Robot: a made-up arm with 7 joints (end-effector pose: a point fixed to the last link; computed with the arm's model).
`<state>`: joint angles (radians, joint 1 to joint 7).
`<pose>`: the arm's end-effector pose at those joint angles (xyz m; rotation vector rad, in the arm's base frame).
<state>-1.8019 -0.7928 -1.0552 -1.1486 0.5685 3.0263 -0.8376</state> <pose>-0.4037 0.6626 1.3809 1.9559 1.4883 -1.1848</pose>
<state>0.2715 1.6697 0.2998 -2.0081 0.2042 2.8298 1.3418</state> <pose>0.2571 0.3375 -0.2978 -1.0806 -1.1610 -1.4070</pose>
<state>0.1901 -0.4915 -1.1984 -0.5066 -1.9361 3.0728 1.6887</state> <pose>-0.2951 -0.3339 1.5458 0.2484 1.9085 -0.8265</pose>
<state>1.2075 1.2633 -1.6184 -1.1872 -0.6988 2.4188 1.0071</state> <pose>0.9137 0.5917 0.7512 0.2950 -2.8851 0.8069</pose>
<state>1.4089 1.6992 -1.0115 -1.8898 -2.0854 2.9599 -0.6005</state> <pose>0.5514 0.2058 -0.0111 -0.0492 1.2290 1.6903</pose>
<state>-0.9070 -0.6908 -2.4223 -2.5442 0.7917 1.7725 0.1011</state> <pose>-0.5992 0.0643 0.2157 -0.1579 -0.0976 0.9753</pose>
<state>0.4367 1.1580 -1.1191 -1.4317 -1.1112 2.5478 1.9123</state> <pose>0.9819 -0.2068 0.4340 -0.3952 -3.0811 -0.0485</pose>
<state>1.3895 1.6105 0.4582 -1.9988 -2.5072 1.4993 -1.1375</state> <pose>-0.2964 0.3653 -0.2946 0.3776 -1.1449 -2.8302</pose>
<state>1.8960 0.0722 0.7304 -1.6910 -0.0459 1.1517 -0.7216</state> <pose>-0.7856 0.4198 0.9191 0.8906 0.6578 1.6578</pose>
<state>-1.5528 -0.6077 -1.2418 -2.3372 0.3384 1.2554 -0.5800</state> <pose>-0.6414 -0.1583 0.7256 -0.2303 1.3758 1.8228</pose>
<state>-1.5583 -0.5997 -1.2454 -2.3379 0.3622 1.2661 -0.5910</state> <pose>-0.6449 -0.1556 0.7249 -0.2293 1.3859 1.7895</pose>
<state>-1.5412 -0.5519 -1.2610 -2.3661 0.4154 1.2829 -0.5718</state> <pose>-0.6371 -0.1737 0.6997 -0.2381 1.3089 1.7749</pose>
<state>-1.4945 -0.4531 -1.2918 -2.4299 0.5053 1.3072 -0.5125</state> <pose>-0.6112 -0.2103 0.6429 -0.2442 1.1168 1.7790</pose>
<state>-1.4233 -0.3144 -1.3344 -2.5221 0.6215 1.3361 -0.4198</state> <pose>-0.5656 -0.2444 0.5641 -0.2191 0.8315 1.7850</pose>
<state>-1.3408 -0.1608 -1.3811 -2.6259 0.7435 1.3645 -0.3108</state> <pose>-0.5089 -0.2567 0.4848 -0.1481 0.5133 1.7725</pose>
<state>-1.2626 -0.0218 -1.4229 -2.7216 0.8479 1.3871 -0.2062</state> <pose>-0.4554 -0.2472 0.4241 -0.0500 0.2309 1.7385</pose>
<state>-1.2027 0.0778 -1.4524 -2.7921 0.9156 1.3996 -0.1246</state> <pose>-0.4161 -0.2304 0.3885 0.0364 0.0302 1.7036</pose>
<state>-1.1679 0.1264 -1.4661 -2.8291 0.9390 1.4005 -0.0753</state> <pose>-0.3937 -0.2205 0.3731 0.0828 -0.0795 1.6943</pose>
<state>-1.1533 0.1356 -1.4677 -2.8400 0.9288 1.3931 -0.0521</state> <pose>-0.3835 -0.2198 0.3690 0.0927 -0.1247 1.7141</pose>
